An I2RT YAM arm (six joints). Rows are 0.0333 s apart.
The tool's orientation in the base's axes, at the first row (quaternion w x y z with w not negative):
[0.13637 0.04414 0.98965 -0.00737]
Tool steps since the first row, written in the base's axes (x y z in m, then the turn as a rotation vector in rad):
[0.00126 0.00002 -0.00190 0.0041 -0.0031 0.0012]
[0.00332 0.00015 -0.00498 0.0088 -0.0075 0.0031]
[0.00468 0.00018 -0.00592 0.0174 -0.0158 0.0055]
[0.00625 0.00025 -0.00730 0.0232 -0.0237 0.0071]
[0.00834 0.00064 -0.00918 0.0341 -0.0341 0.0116]
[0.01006 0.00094 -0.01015 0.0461 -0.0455 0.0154]
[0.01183 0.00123 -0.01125 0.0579 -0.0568 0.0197]
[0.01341 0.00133 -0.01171 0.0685 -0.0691 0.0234]
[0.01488 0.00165 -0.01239 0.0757 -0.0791 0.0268]
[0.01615 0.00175 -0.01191 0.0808 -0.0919 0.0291]
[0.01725 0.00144 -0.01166 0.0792 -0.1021 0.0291]
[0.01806 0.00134 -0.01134 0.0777 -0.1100 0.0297]
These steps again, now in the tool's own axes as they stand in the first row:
[-0.00069 0.00014 0.00217 -0.0045 -0.0027 0.0000]
[-0.00182 0.00046 0.00568 -0.0099 -0.0067 -0.0004]
[-0.00287 0.00061 0.00695 -0.0195 -0.0142 -0.0002]
[-0.00400 0.00083 0.00870 -0.0262 -0.0215 0.0000]
[-0.00546 0.00141 0.01107 -0.0387 -0.0309 -0.0011]
[-0.00682 0.00186 0.01246 -0.0523 -0.0412 -0.0012]
[-0.00820 0.00231 0.01398 -0.0657 -0.0514 -0.0019]
[-0.00958 0.00255 0.01485 -0.0779 -0.0628 -0.0022]
[-0.01078 0.00300 0.01589 -0.0866 -0.0721 -0.0033]
[-0.01211 0.00322 0.01577 -0.0932 -0.0844 -0.0038]
[-0.01326 0.00301 0.01583 -0.0925 -0.0947 -0.0040]
[-0.01414 0.00298 0.01574 -0.0919 -0.1027 -0.0047]

